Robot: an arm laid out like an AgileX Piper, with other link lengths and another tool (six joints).
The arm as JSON. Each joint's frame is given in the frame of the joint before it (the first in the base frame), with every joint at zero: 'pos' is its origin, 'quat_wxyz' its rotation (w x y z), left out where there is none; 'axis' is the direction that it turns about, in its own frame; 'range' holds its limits. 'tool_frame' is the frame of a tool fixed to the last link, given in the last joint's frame.
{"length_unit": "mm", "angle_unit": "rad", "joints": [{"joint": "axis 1", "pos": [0.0, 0.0, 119.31], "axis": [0.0, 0.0, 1.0], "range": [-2.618, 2.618]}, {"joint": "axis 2", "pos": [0.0, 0.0, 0.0], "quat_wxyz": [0.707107, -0.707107, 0.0, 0.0], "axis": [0.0, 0.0, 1.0], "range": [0.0, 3.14]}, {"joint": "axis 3", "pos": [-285.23, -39.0, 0.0], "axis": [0.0, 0.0, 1.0], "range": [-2.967, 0.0]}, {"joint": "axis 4", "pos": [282.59, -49.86, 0.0], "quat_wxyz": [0.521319, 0.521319, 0.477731, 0.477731], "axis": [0.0, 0.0, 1.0], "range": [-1.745, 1.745]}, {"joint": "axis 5", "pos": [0.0, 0.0, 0.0], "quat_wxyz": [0.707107, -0.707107, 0.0, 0.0], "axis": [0.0, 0.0, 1.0], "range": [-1.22, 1.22]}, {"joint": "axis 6", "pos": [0.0, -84.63, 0.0], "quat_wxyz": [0.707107, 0.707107, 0.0, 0.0], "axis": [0.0, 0.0, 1.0], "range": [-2.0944, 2.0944]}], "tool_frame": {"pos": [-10.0, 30.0, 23.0], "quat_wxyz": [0.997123, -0.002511, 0.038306, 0.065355]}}
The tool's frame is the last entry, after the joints.
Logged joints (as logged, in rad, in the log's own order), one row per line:
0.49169, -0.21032, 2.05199, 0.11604, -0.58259, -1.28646
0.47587, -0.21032, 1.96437, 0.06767, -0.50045, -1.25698
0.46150, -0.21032, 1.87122, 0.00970, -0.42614, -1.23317
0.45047, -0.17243, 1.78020, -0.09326, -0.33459, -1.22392
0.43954, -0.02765, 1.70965, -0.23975, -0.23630, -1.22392
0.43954, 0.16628, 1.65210, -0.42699, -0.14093, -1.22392
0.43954, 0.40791, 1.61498, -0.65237, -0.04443, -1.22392
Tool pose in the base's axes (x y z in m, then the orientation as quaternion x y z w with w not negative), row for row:
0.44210, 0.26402, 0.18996, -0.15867, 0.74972, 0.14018, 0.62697
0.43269, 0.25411, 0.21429, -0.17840, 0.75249, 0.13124, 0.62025
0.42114, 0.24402, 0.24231, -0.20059, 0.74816, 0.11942, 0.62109
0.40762, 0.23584, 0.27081, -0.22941, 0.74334, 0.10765, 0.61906
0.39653, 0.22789, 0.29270, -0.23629, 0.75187, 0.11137, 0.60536
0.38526, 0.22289, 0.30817, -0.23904, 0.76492, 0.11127, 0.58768
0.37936, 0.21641, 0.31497, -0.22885, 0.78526, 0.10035, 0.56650
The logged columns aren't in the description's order. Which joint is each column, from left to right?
Columns, left to right: axis 1, axis 6, axis 2, axis 4, axis 5, axis 3.
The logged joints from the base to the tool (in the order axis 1, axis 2, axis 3, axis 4, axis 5, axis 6), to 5 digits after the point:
0.49169, 2.05199, -1.28646, 0.11604, -0.58259, -0.21032
0.47587, 1.96437, -1.25698, 0.06767, -0.50045, -0.21032
0.46150, 1.87122, -1.23317, 0.00970, -0.42614, -0.21032
0.45047, 1.78020, -1.22392, -0.09326, -0.33459, -0.17243
0.43954, 1.70965, -1.22392, -0.23975, -0.23630, -0.02765
0.43954, 1.65210, -1.22392, -0.42699, -0.14093, 0.16628
0.43954, 1.61498, -1.22392, -0.65237, -0.04443, 0.40791

